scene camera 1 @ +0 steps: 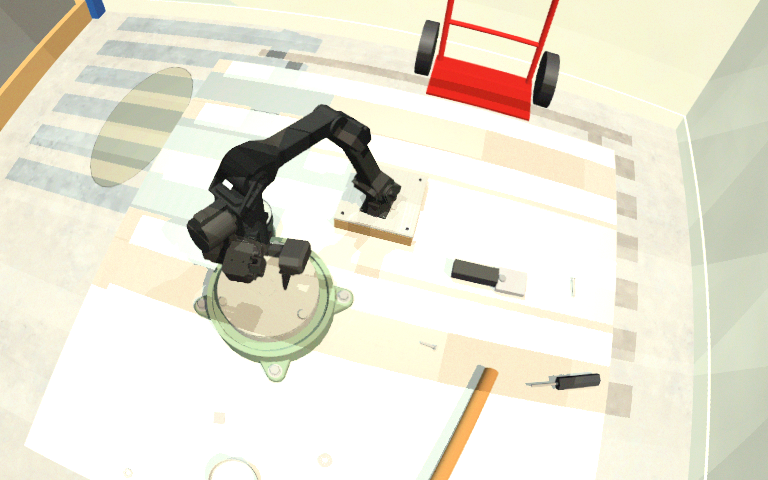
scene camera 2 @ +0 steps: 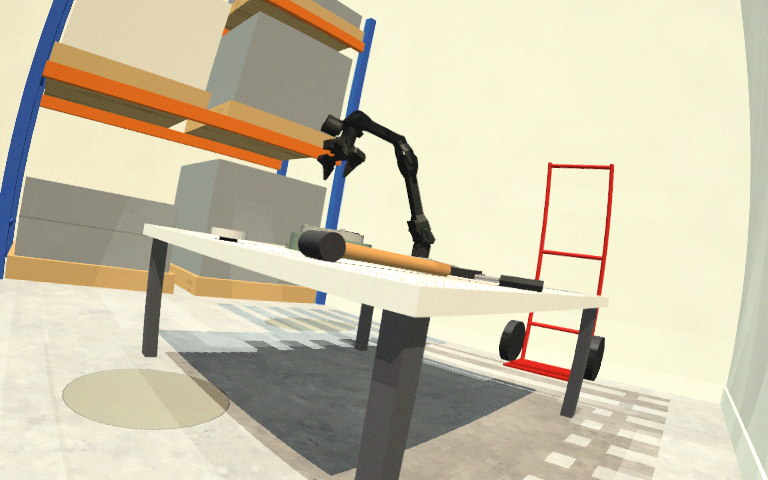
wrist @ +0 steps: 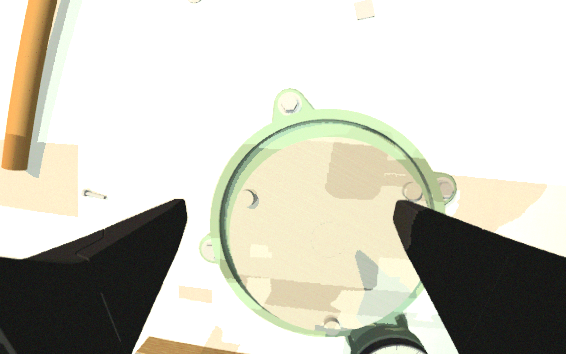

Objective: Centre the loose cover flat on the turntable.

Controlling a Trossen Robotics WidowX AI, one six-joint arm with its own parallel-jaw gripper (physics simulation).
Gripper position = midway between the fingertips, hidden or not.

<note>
The gripper (scene camera 1: 262, 284) is open, with nothing in its grasp. Also in view: a round cover (scene camera 1: 262, 310). A hammer (scene camera 2: 328, 246) rests on the table. Also in view: a dial gauge (scene camera 1: 275, 357).
The hammer is seen too in the wrist view (wrist: 36, 30). The round cover also shows in the wrist view (wrist: 312, 237). The gripper also shows in scene camera 2 (scene camera 2: 333, 178) and in the wrist view (wrist: 291, 209).
</note>
